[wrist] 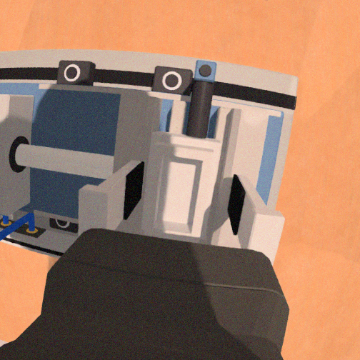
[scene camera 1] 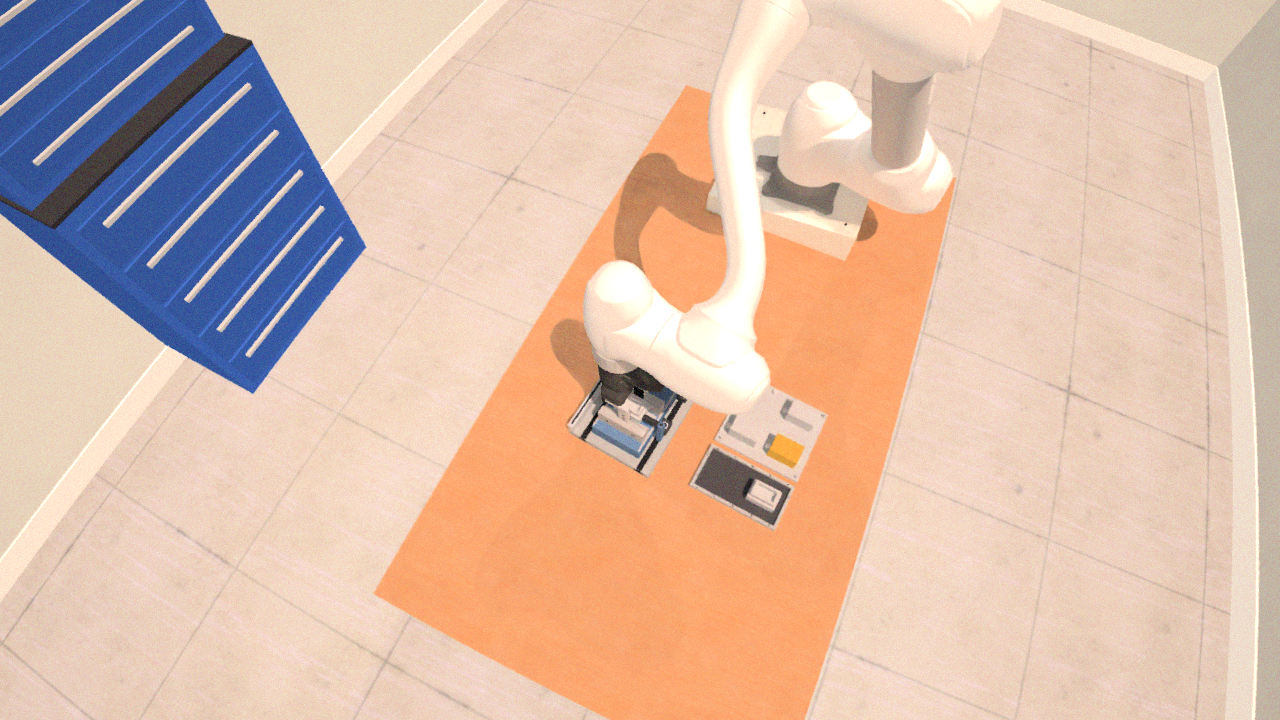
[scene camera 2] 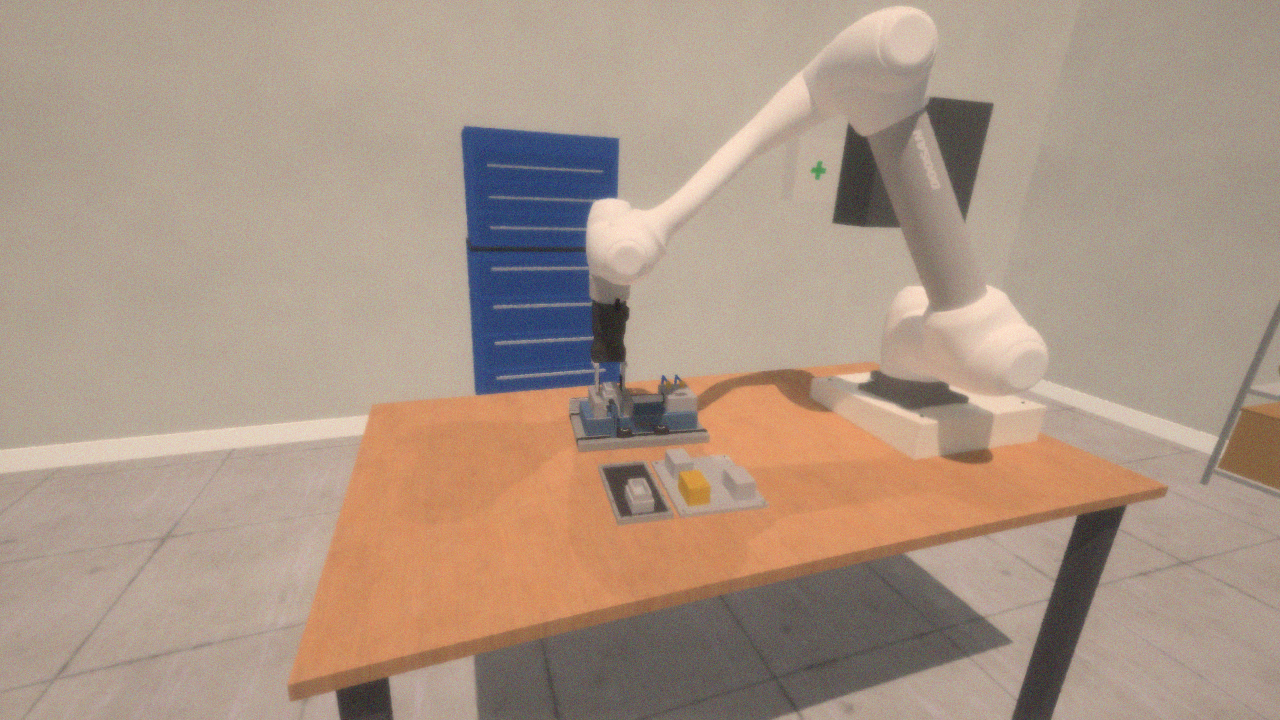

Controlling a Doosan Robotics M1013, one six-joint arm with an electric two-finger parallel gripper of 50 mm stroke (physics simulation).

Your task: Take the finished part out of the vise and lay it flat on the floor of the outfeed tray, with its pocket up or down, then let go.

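Places are measured from the arm's base along level axes (x right, y ahead, z up), in centimetres.
Where they show: gripper, fingertip midpoint: point(scene camera 1: 632, 406) point(scene camera 2: 609, 390); arm's base, origin of the base link: point(scene camera 1: 805, 180) point(scene camera 2: 910, 395).
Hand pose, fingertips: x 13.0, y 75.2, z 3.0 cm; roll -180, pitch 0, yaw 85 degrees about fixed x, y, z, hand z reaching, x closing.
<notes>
Things, the pixels of their centre, and the offset from my fingertips.
- vise, body centre: point(scene camera 1: 645, 389) point(scene camera 2: 637, 409) dz -5.7, dx +0.1, dy -6.9 cm
- pale part, body centre: point(scene camera 2: 639, 494) point(scene camera 1: 764, 494) dz -8.3, dx -30.3, dy +3.0 cm
- light plate, body centre: point(scene camera 2: 706, 483) point(scene camera 1: 772, 427) dz -10.2, dx -27.0, dy -12.1 cm
- yellow block, body centre: point(scene camera 2: 693, 487) point(scene camera 1: 785, 451) dz -8.0, dx -31.1, dy -7.4 cm
The finished part point(wrist: 182, 192), pale with a rectangular pocket facing up, sits in the vise point(scene camera 1: 619, 438) point(scene camera 2: 678, 420) point(wrist: 75, 120) between its grey jaws. My gripper point(scene camera 1: 631, 410) point(scene camera 2: 610, 385) point(wrist: 186, 186) is open and points down over the part. Its black-padded fingers stand on either side of the part, with nothing gripped. The gripper body hides the part's near end in the wrist view. The outfeed tray point(scene camera 1: 726, 474) point(scene camera 2: 617, 483) has a dark floor and a grey rim. Another pale part point(scene camera 1: 763, 494) point(scene camera 2: 639, 495) lies in it, pocket up.
A black rod with a blue end point(wrist: 205, 70) reaches to the part's far end. Beside the tray, a light plate point(scene camera 1: 760, 413) point(scene camera 2: 716, 504) carries a yellow block point(scene camera 1: 786, 450) point(scene camera 2: 693, 487) and grey blocks. Blue fittings point(scene camera 2: 671, 380) point(wrist: 25, 222) stand at the vise's other end.
</notes>
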